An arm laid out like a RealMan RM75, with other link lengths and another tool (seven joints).
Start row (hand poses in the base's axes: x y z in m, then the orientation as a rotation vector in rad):
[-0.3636, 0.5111, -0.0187, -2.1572, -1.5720, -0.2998]
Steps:
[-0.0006, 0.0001, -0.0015, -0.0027, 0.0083, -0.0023]
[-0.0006, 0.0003, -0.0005, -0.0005, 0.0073, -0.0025]
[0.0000, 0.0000, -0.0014, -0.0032, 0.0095, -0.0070]
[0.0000, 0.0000, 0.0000, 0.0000, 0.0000, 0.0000]
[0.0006, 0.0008, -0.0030, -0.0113, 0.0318, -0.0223]
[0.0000, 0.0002, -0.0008, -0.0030, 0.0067, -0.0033]
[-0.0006, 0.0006, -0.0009, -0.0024, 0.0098, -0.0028]
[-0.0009, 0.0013, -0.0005, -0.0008, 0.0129, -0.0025]
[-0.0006, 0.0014, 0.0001, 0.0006, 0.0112, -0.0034]
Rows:
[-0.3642, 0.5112, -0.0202, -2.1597, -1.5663, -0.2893]
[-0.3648, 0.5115, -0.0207, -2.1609, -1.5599, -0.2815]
[-0.3648, 0.5115, -0.0221, -2.1674, -1.5489, -0.2708]
[-0.3648, 0.5115, -0.0221, -2.1674, -1.5489, -0.2708]
[-0.3642, 0.5123, -0.0251, -2.1883, -1.5132, -0.2342]
[-0.3642, 0.5125, -0.0259, -2.1919, -1.5074, -0.2256]
[-0.3648, 0.5131, -0.0268, -2.1940, -1.5002, -0.2138]
[-0.3657, 0.5144, -0.0273, -2.1939, -1.4909, -0.1995]
[-0.3663, 0.5158, -0.0272, -2.1937, -1.4810, -0.1885]

